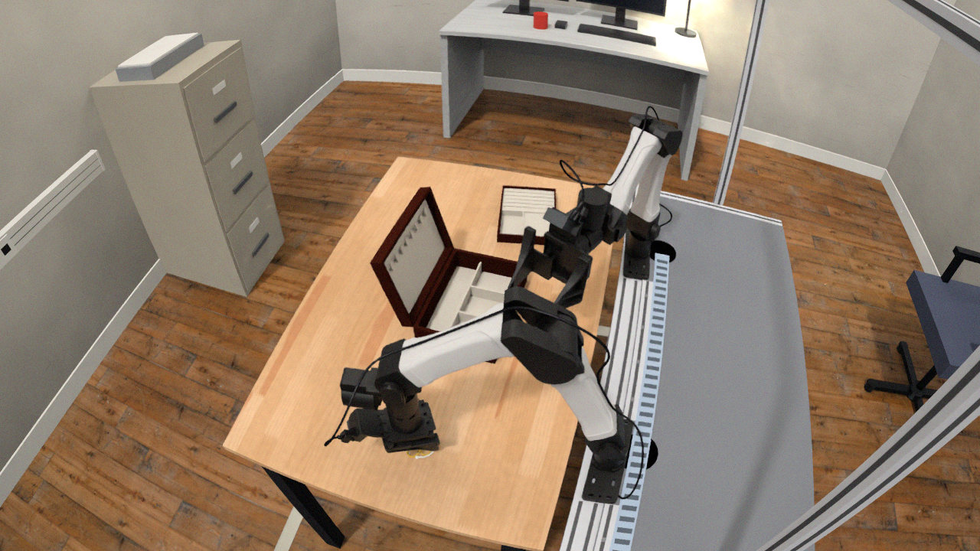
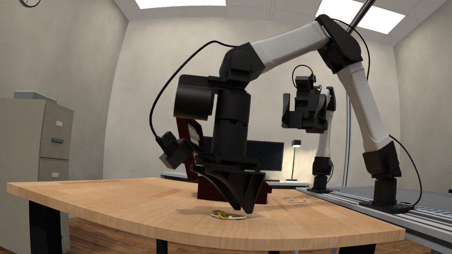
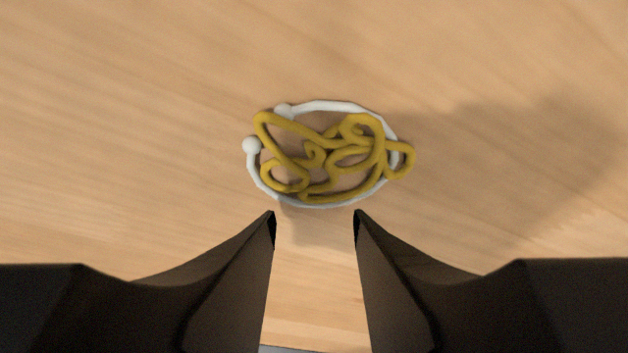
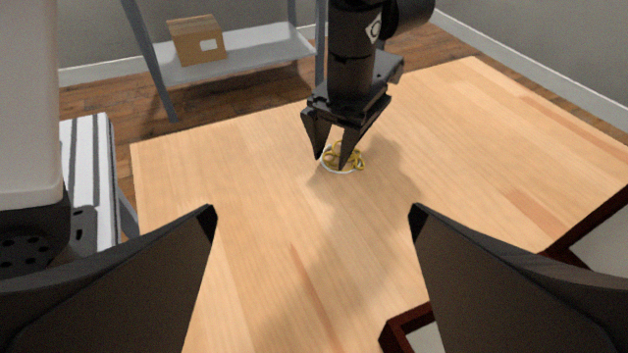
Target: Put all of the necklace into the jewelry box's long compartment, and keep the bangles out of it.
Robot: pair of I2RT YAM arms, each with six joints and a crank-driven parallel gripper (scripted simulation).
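Note:
Right now my left hand is 20 mm short of the white bangle, 10 mm to the right of it and 10 mm above it. Round my left hand: separate tray 720 mm to the right, 40 mm behind, 10 mm below; then jewelry box 370 mm to the right, 90 mm above, 50 mm ahead.

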